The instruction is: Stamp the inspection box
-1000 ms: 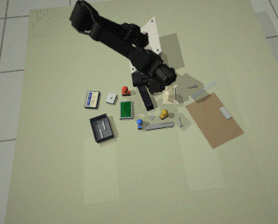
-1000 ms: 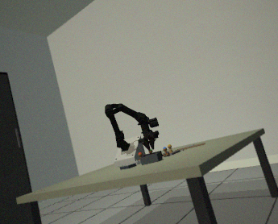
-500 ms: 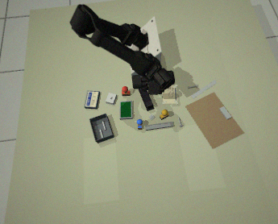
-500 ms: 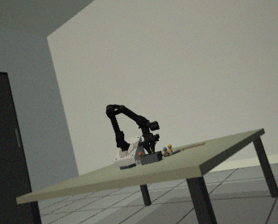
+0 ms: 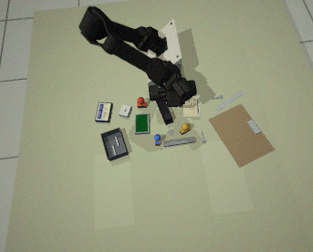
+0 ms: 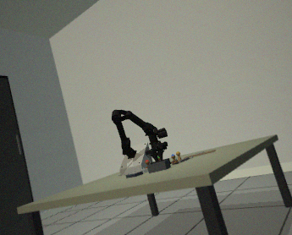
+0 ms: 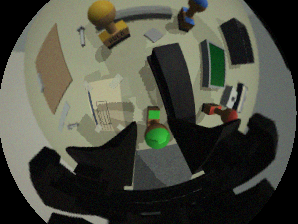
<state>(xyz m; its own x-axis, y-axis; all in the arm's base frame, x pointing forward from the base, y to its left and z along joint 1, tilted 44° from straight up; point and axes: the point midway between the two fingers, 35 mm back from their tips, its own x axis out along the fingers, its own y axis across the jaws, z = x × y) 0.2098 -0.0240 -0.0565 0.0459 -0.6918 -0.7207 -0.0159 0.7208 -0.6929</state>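
My gripper tip is 10 mm above the green-knobbed stamp. Also, from my gripper tip: red stamp 130 mm to the right, 10 mm below; cream card 80 mm to the left, 30 mm below, 20 mm ahead; black bar 40 mm to the right, 30 mm ahead, 10 mm below.
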